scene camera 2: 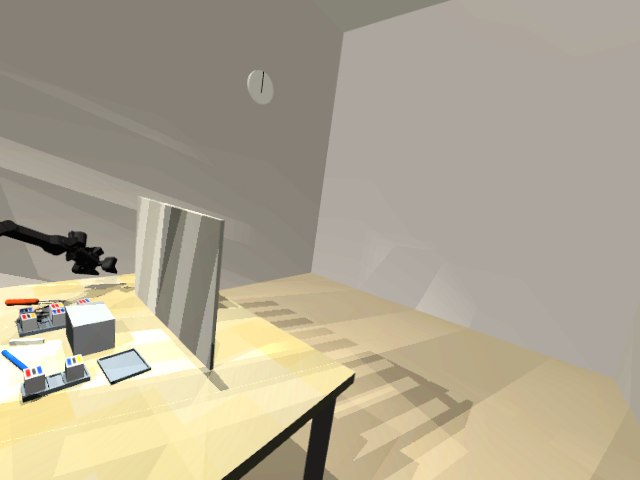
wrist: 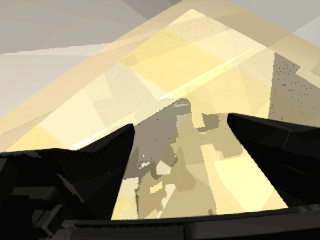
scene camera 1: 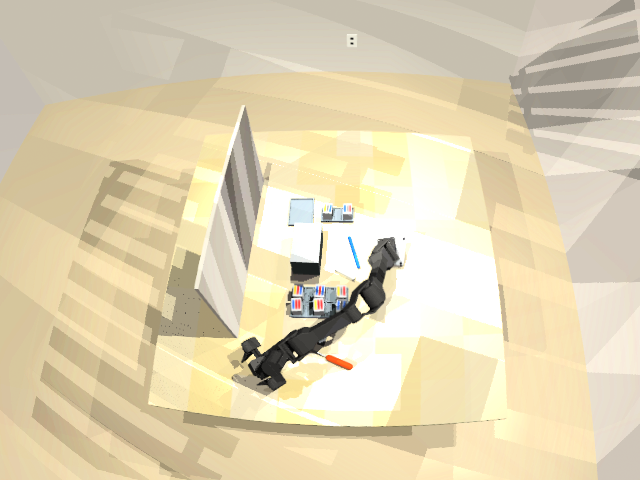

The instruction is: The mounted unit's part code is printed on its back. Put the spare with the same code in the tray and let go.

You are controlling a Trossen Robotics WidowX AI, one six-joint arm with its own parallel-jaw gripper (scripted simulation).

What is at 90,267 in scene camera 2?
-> The gripper.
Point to a flat bluish tray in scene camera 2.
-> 117,367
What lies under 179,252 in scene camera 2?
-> A tall mirror panel.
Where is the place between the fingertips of the gripper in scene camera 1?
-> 249,373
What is the gripper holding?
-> Nothing.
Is the gripper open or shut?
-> Open.
